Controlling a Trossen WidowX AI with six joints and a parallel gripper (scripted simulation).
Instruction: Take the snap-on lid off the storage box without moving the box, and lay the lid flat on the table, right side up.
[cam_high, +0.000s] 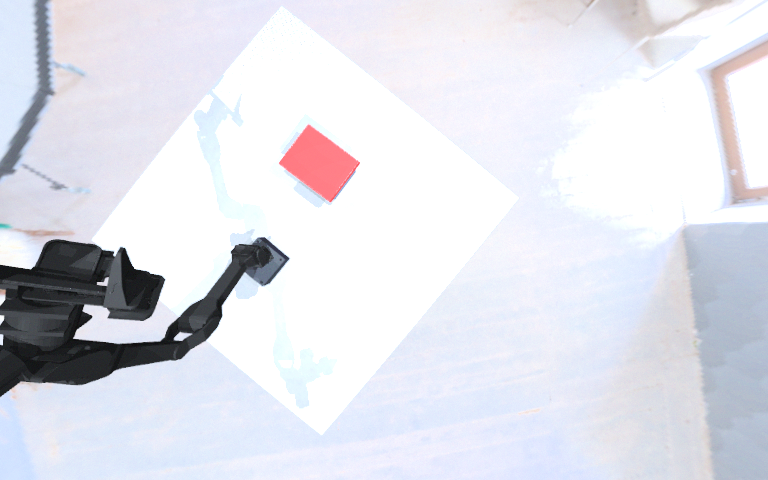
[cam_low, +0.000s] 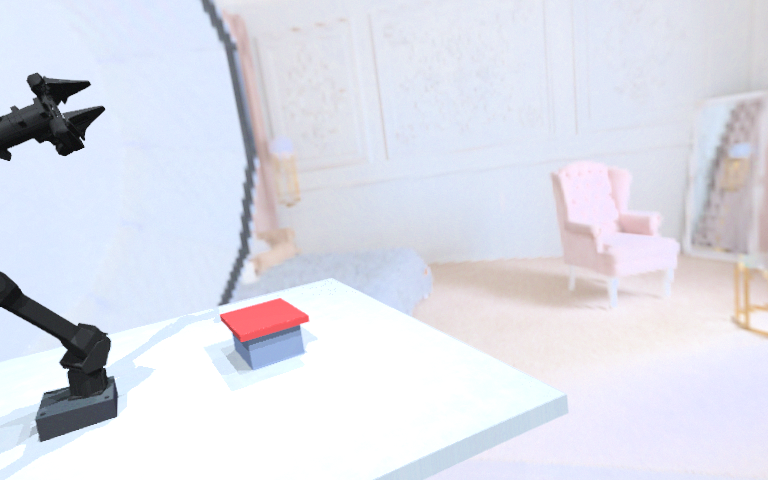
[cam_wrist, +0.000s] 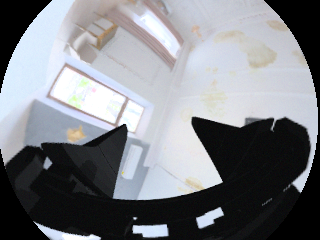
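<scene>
My gripper tip is now 240 mm short of the red lid, 170 mm to the right of it and 600 mm above it. From my gripper tip the other things lie so: blue-grey storage box 240 mm ahead, 170 mm to the left, 650 mm below.
</scene>
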